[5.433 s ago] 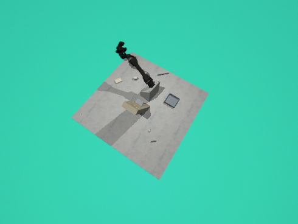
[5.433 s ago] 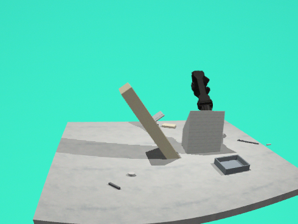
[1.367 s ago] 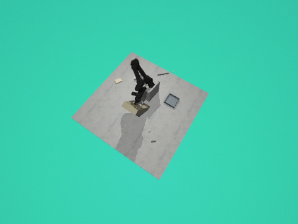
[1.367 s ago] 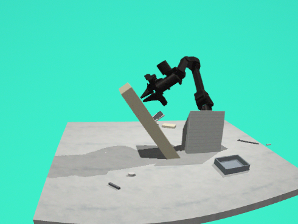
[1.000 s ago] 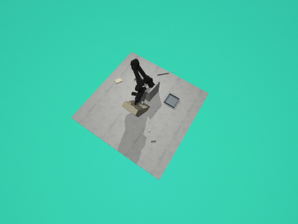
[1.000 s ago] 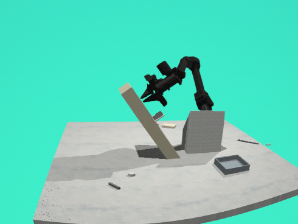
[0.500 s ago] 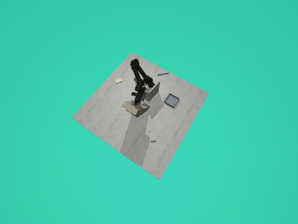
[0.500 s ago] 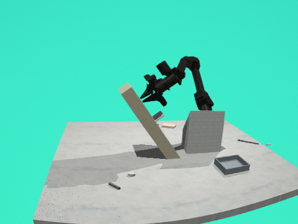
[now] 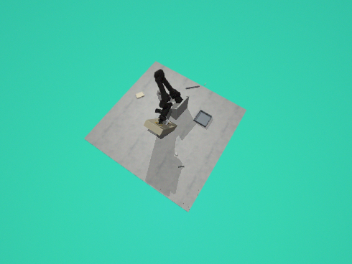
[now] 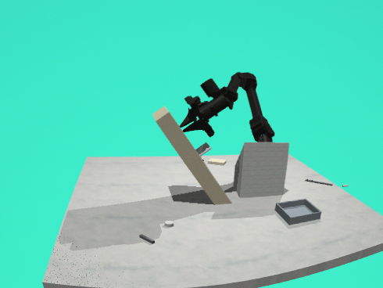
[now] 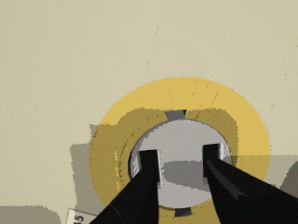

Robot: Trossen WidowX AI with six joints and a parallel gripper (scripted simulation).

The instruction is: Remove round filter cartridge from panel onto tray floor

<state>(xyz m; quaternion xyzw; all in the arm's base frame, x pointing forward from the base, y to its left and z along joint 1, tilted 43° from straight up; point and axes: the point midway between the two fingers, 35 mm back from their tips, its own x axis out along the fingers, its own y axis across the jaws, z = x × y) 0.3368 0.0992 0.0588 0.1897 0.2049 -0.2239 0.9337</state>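
Now: gripper tip 1 cm short of the white filter cartridge and 1 cm above it. From my gripper tip the other things lie so: tan slab: 51 cm to the right, 28 cm below, 23 cm behind; then grey tray: 45 cm behind, 27 cm below, 24 cm to the left.
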